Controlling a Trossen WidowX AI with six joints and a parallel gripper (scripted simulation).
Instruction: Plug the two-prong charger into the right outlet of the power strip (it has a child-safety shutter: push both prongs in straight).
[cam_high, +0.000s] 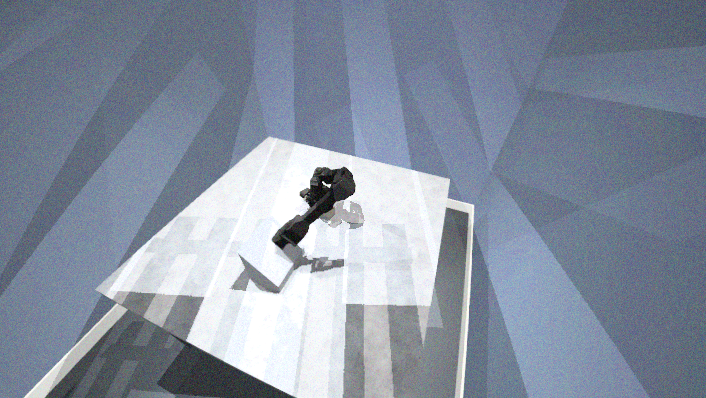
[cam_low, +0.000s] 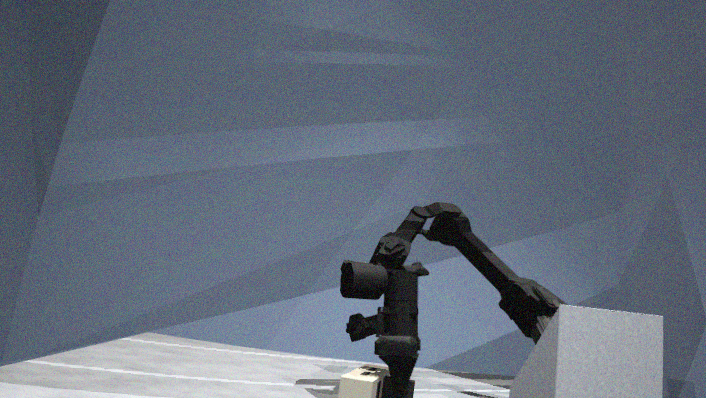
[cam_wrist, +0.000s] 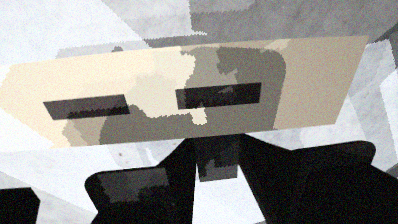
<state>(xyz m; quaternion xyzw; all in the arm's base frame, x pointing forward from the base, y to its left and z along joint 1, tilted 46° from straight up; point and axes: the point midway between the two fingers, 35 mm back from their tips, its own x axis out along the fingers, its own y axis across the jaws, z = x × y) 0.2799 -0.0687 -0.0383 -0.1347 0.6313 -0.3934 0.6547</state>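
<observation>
The dark charger is 20 mm ahead of my gripper tip, 10 mm to the right of it and 10 mm above it.
</observation>
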